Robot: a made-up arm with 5 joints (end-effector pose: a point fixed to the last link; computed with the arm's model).
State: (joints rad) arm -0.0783 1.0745 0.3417 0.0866 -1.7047
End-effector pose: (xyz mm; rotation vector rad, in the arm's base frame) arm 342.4 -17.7 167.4 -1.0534 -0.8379 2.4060
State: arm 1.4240 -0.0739 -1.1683 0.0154 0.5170
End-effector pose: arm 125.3 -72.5 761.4 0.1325 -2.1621 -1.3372
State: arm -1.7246 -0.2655 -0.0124 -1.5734 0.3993
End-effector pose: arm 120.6 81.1 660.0 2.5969 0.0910 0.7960
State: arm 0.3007 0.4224 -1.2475 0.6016 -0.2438
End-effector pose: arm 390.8 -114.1 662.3 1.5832 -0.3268 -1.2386
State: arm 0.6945 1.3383 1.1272 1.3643 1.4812
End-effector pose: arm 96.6 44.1 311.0 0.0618 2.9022 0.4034
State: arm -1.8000 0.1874 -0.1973 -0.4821 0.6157
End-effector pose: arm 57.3 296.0 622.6 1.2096 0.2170 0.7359
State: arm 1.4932 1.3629 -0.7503 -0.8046 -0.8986
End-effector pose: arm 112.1 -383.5 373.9 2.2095 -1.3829 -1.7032
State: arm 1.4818 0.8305 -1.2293 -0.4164 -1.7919
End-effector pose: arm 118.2 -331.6 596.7 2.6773 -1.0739 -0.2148
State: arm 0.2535 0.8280 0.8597 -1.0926 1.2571
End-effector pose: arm 396.4 -57.3 277.8 -0.1577 -0.0981 -1.0505
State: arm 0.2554 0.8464 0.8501 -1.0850 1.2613
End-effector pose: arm 395.5 -57.5 273.7 -0.1657 -0.0826 -1.0485
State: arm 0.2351 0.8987 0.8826 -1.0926 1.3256
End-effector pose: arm 384.7 -47.8 257.1 -0.2355 -0.0246 -0.9801
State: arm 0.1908 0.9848 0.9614 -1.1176 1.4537
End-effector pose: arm 359.9 -28.5 231.2 -0.3620 0.0719 -0.8278
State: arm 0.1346 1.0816 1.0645 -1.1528 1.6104
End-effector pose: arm 324.3 -7.7 207.8 -0.4988 0.1745 -0.6198
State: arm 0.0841 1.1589 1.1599 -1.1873 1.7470
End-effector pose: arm 290.3 6.9 194.9 -0.6017 0.2508 -0.4232
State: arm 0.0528 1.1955 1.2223 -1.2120 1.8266
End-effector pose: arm 270.3 13.8 191.4 -0.6542 0.2856 -0.3035
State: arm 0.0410 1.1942 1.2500 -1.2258 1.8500
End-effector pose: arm 265.5 15.9 192.5 -0.6681 0.2857 -0.2682
